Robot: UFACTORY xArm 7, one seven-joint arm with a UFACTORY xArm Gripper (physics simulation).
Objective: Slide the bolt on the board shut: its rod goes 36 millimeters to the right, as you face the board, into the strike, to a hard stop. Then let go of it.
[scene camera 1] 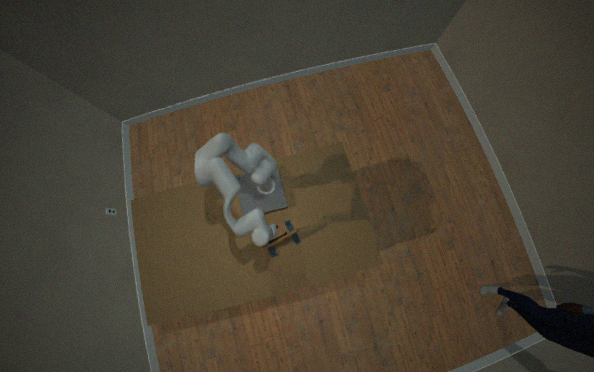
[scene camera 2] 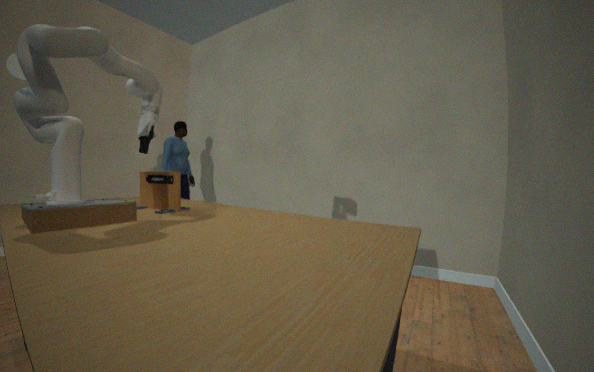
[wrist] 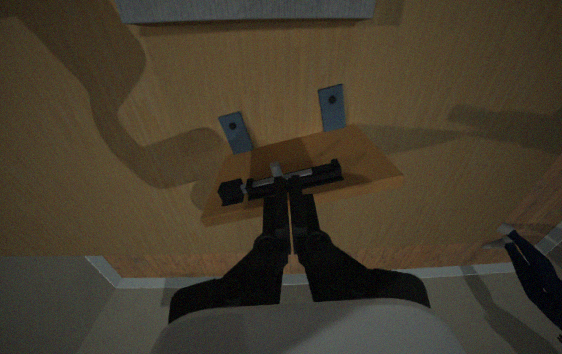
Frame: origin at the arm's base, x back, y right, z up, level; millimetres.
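Seen in the pictures: gripper, fingertip midpoint: (scene camera 2: pixel 143 152) (wrist: pixel 287 191); arm's base, origin of the base link: (scene camera 2: pixel 67 203).
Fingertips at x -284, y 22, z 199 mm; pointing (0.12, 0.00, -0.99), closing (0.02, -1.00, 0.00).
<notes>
Offsets run from my fingertips to a thing's top centre. "spot": to the spot under its first point. Level surfaces: height alone.
The upright wooden board @[dz -80, dx -86, dy -14 mm] (scene camera 2: pixel 160 196) (wrist: pixel 372 162) carries a black bolt @[dz -96, dx -64, dy +10 mm] (scene camera 2: pixel 160 179) (wrist: pixel 320 175). In the wrist view the black strike @[spot: dz -104, dx -81, dy +72 mm] (wrist: pixel 231 192) is at the bolt's left end, and a short grey piece of the rod @[dz -110, dx -77, dy +25 mm] (wrist: pixel 244 190) spans the gap between housing and strike. The grey knob @[dz -108, dx -58, dy +10 mm] (wrist: pixel 275 169) stands out near the middle of the housing. How deep the rod sits in the strike cannot be told. My gripper (scene camera 2: pixel 144 151) (wrist: pixel 287 191) is shut and empty, above the board and apart from it; its fingertips cover part of the bolt in the wrist view.
Blue feet (wrist: pixel 332 107) (wrist: pixel 235 132) hold the board on the wooden table @[dz -255 mm] (scene camera 1: pixel 200 270) (scene camera 2: pixel 280 280). The grey-topped base block (scene camera 1: pixel 250 200) (scene camera 2: pixel 85 216) (wrist: pixel 250 10) of the arm is on the bolt's side of the board. A person (scene camera 2: pixel 176 152) stands beyond the table.
</notes>
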